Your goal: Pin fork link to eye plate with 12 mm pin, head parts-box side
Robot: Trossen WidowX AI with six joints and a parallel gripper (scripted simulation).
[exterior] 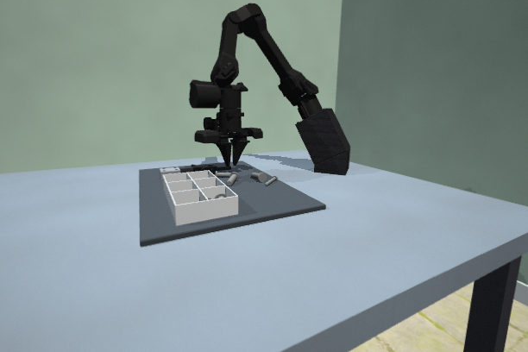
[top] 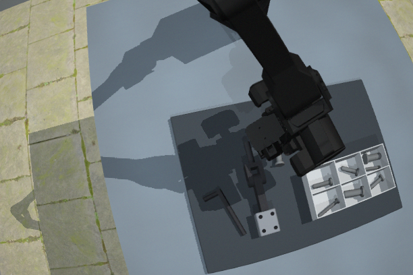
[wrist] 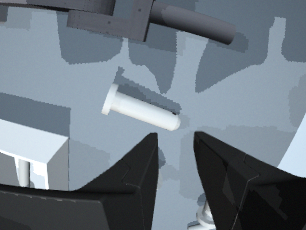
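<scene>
My gripper is now 60 mm above the headed pin and 20 mm short of it. From my hand the other things lie so: dark L-shaped bar: 130 mm to the right, 100 mm ahead, 60 mm below; eye plate bar: 80 mm ahead, 60 mm to the right, 50 mm below; base block: 160 mm ahead, 50 mm to the right, 50 mm below.
</scene>
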